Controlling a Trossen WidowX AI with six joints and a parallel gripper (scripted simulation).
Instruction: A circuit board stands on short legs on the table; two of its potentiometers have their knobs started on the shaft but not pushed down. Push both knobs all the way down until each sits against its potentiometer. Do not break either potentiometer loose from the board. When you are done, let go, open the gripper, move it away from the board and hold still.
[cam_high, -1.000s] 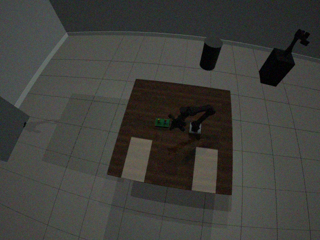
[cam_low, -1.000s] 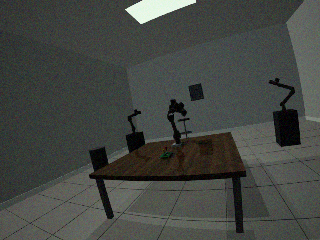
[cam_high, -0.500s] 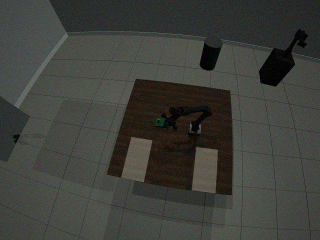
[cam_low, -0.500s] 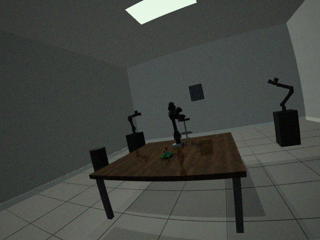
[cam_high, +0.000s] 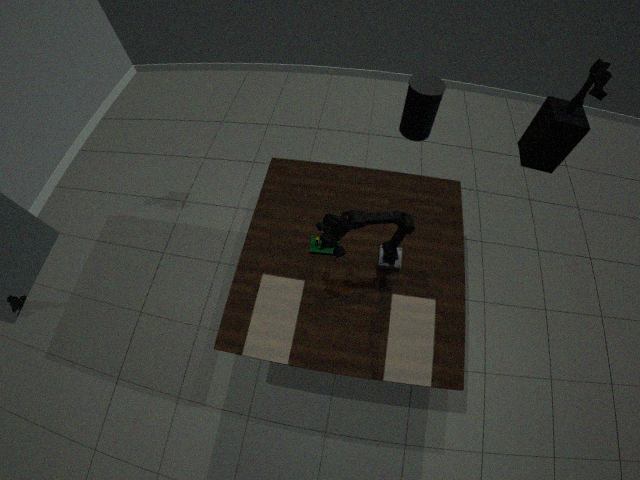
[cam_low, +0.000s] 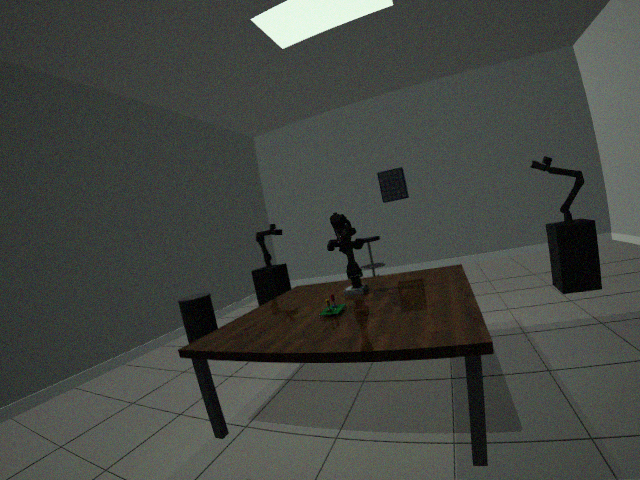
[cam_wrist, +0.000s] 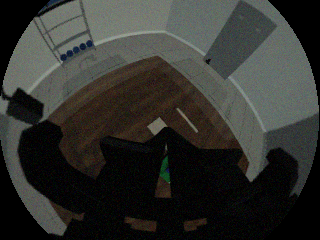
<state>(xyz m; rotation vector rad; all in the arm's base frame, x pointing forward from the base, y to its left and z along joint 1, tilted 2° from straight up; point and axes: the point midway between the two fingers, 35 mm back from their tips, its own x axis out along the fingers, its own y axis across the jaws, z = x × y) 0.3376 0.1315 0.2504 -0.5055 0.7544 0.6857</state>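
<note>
Right now the red knob is 1 cm behind my gripper tip, 15 cm to the right of it and 20 cm below it. From my gripper tip the other things lie so: yellow knob: 6 cm ahead, 14 cm to the right, 20 cm below.
</note>
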